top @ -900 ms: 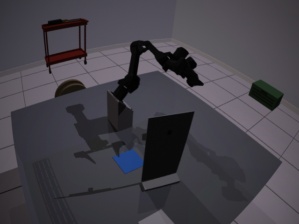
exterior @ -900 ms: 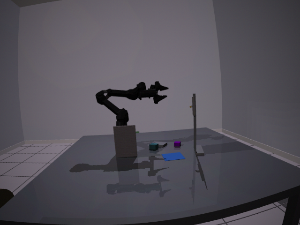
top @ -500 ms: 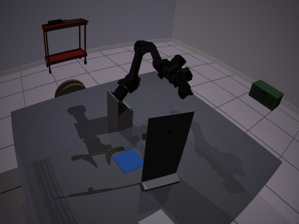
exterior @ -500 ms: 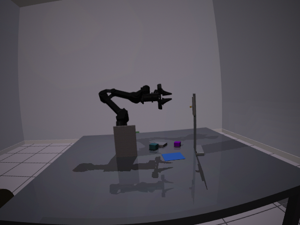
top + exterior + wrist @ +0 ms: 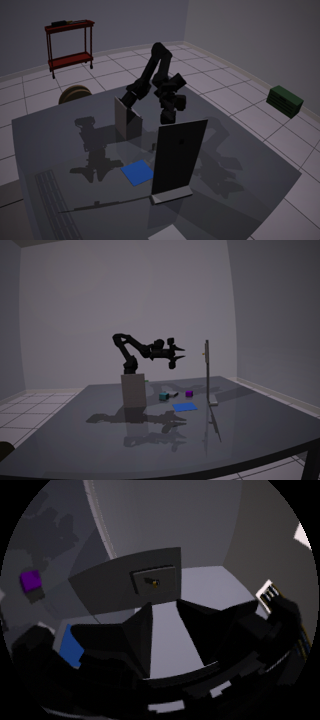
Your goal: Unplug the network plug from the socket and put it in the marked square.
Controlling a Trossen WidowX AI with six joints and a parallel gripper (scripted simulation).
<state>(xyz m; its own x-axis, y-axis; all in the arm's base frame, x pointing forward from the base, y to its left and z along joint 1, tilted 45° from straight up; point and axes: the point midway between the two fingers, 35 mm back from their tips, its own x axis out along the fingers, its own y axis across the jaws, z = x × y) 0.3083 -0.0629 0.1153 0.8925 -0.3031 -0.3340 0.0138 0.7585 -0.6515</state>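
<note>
My gripper tip is now 11 cm short of the yellowish network plug and 5 cm to the left of it. Also, from my gripper tip: upright dark panel: 13 cm ahead, 6 cm to the right, 12 cm below; then blue marked square: 4 cm behind, 12 cm to the right, 29 cm below; then purple cube: 4 cm ahead, 10 cm to the left, 28 cm below.
</note>
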